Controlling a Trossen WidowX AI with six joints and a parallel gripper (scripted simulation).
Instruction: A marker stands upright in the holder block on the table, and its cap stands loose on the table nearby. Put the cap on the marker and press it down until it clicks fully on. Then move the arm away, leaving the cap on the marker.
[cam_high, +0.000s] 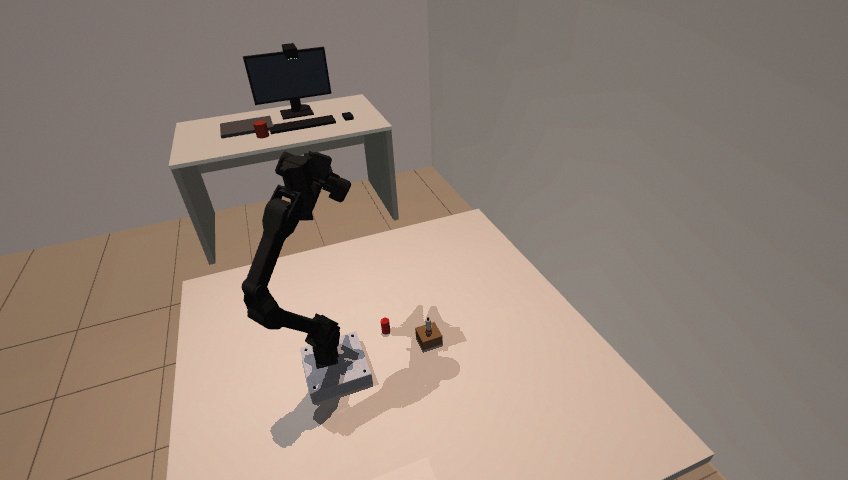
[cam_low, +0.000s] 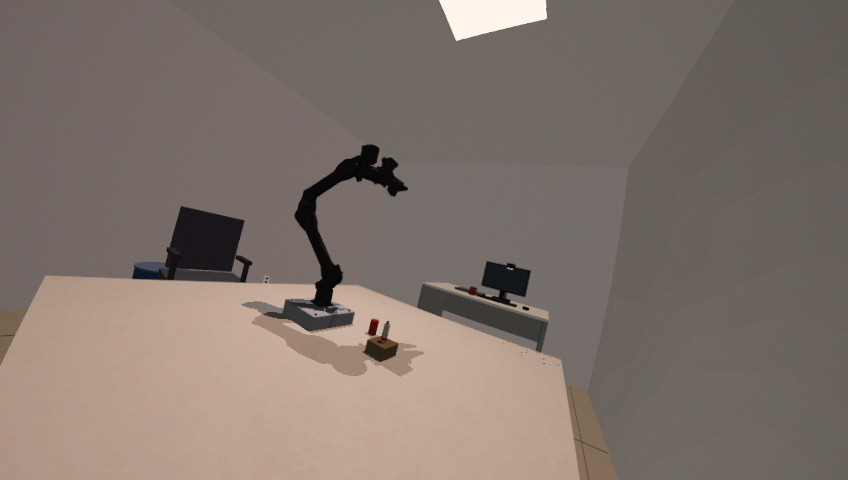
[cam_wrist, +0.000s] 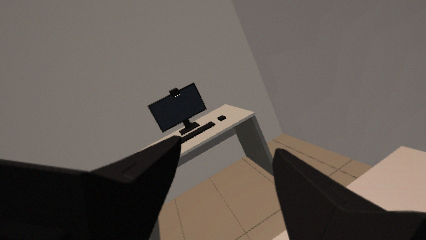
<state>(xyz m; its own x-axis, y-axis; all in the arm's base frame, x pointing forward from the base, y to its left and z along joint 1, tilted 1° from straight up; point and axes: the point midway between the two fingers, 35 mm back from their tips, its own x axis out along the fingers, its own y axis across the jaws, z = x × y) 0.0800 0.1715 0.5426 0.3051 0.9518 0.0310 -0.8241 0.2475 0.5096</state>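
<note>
The red cap is 57 cm below my gripper tip, 11 cm ahead of it and 10 cm to the right of it. The rest, counted from my gripper tip: holder block: 58 cm below, 24 cm ahead, 18 cm to the right.
</note>
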